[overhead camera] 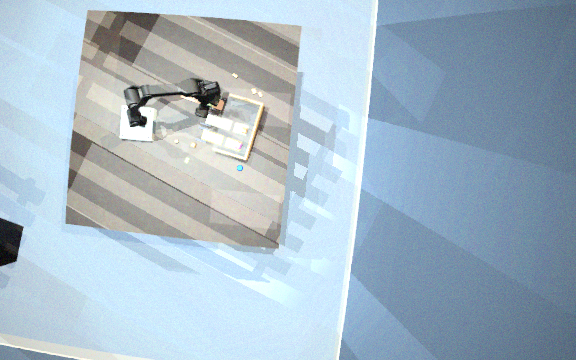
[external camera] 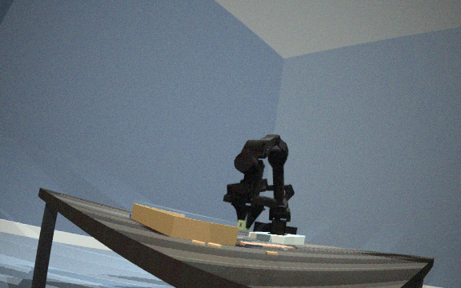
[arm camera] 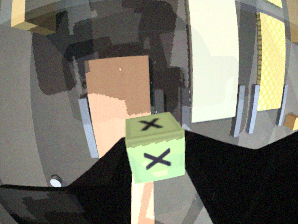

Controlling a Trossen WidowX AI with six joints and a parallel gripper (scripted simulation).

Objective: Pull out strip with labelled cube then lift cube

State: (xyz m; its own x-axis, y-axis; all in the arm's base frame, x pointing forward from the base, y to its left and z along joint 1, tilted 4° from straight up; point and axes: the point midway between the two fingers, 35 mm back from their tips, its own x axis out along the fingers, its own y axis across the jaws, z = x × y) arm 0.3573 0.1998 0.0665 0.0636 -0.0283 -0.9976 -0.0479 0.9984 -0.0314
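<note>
My gripper tip is now 7 cm past the strip, 5 cm above it and 2 cm to the right of it. From my gripper tip the other things lie so: labelled cube (1 cm above); then blue dot (29 cm to the right, 25 cm ahead, 4 cm below).
</note>
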